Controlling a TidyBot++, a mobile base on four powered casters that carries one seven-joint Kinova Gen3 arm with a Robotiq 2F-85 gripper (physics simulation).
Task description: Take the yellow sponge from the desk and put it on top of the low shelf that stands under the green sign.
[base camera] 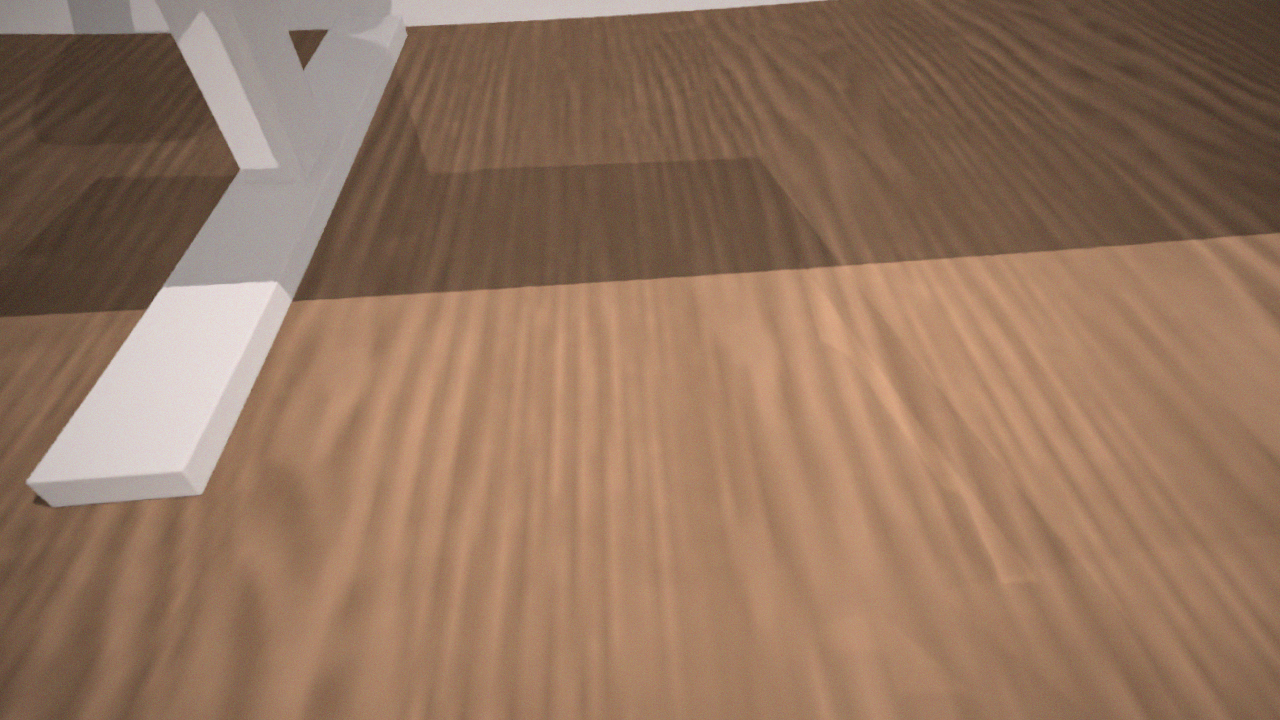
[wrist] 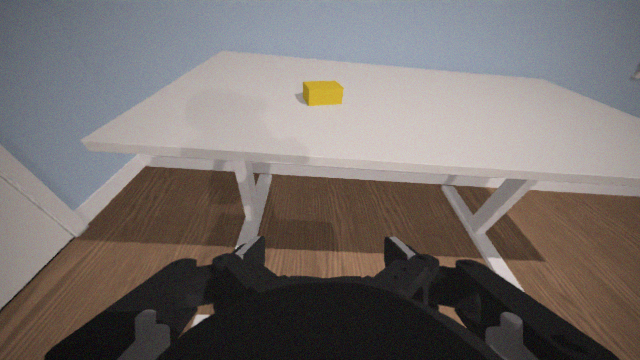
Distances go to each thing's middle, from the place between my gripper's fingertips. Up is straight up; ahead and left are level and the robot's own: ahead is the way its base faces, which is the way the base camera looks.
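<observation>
The yellow sponge (wrist: 315, 93) is there, and my gripper is 90 mm above it and 10 mm to the right of it. That same gripper is still 540 mm short of the sponge.
</observation>
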